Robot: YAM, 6 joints.
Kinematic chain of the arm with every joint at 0, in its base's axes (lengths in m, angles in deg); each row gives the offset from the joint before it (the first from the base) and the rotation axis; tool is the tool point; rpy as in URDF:
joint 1: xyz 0 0 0.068 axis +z
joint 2: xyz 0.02 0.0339 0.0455 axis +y
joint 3: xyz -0.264 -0.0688 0 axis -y
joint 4: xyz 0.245 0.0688 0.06 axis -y
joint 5: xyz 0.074 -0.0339 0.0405 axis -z
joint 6: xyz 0.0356 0 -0.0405 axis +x
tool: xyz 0 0 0 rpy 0 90 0
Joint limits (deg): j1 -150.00..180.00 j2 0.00..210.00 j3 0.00..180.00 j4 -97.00..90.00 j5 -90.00..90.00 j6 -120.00..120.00
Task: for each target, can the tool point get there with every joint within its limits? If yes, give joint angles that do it. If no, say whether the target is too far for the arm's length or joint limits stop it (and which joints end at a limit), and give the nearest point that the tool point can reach.
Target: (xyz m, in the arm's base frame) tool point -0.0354 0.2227 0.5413
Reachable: yes | joints -78.63 27.17 124.64 -55.72 -14.95 20.68
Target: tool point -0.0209 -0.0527 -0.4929
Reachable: no: joint limits stop it (at a limit: joint 2) | nearest point -0.0416 -0.1050 -0.3539 | short by 0.150 m
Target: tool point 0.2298 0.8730 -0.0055
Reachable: no: too far | nearest point 0.1630 0.6191 0.0299 | short by 0.265 m
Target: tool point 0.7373 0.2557 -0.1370
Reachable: no: too far | nearest point 0.5805 0.2013 -0.0823 | short by 0.175 m
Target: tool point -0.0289 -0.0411 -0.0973
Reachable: yes | joints 32.94 194.15 20.63 27.98 31.81 65.99
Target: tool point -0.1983 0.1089 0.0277
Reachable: yes | joints 143.27 134.90 54.25 -72.69 -61.50 -52.15
